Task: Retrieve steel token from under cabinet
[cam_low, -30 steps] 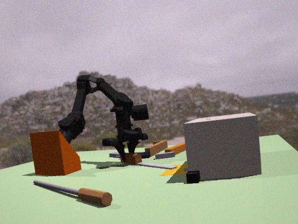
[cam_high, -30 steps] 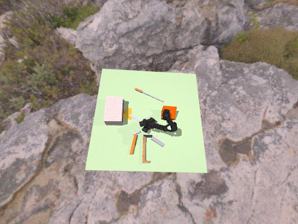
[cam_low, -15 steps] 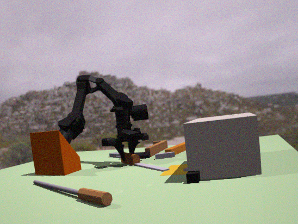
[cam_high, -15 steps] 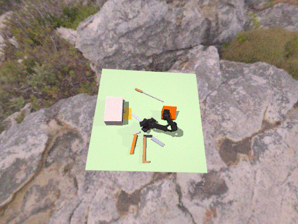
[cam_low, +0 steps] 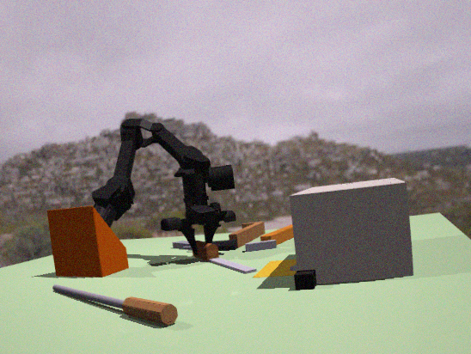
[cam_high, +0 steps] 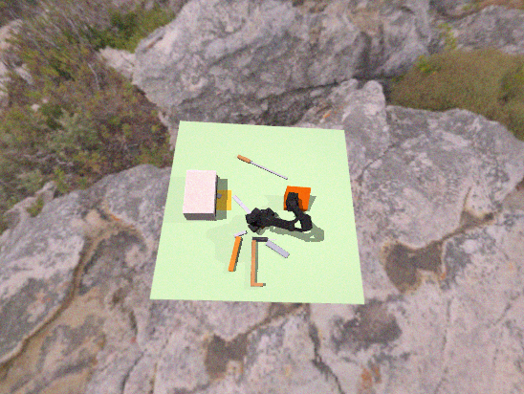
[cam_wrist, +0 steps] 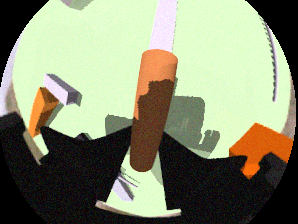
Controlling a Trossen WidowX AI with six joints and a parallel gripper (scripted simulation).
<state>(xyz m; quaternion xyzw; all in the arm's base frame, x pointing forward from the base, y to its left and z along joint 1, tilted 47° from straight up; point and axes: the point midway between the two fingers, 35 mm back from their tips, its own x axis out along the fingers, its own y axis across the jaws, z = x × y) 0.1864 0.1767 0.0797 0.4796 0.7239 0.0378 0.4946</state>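
Right now my gripper tip is 140 mm short of the orange bar and 220 mm to the right of it. The rest, counted from my gripper tip: grey token 310 mm ahead, 170 mm to the right, 10 mm below; grey bar 120 mm behind, 160 mm to the left.
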